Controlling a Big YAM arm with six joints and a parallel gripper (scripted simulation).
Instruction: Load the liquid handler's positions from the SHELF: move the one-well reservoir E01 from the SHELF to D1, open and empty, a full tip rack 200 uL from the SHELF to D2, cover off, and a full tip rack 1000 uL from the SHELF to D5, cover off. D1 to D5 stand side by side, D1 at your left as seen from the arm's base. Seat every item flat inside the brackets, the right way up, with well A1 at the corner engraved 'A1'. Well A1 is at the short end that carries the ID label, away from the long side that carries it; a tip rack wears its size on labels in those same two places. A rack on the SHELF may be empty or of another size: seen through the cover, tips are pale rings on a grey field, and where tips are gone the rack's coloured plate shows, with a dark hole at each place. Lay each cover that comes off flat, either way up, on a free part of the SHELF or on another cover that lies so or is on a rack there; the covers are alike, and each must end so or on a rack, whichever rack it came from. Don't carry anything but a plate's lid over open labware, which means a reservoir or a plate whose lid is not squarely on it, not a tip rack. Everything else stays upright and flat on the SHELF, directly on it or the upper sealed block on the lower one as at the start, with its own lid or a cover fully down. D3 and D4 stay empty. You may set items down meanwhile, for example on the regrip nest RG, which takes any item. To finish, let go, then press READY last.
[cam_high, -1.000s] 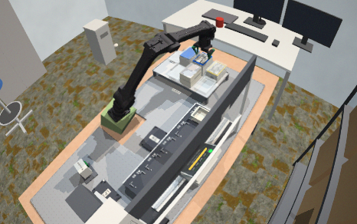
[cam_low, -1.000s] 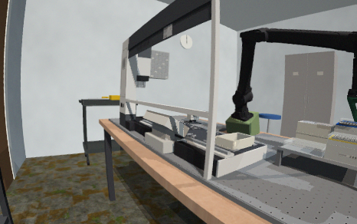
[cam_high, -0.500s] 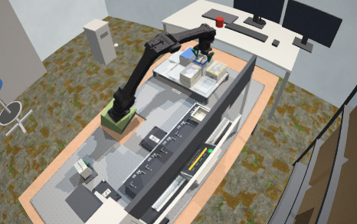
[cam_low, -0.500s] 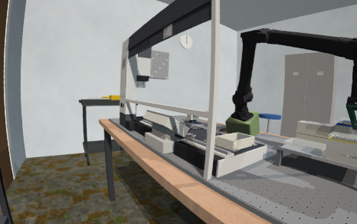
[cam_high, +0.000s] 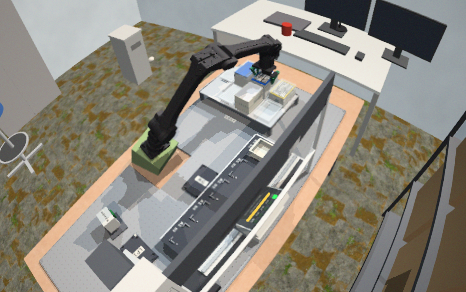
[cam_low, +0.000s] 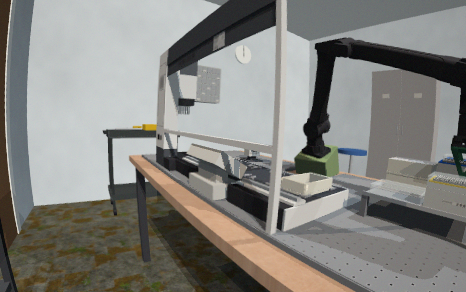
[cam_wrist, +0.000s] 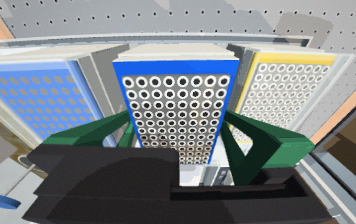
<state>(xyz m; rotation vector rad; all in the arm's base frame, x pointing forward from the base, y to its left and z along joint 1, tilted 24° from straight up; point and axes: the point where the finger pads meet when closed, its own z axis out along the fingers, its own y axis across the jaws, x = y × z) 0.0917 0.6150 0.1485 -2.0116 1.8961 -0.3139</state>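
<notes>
Right now the blue tip rack is 10 mm to the right of my hand and 10 mm ahead of it. From my hand the other things lie so: yellow tip rack (110 mm ahead, 30 mm below); then white sealed block (130 mm to the right, 10 mm below, 10 mm ahead); then grey shelf (70 mm to the right, 70 mm below, 50 mm behind).
</notes>
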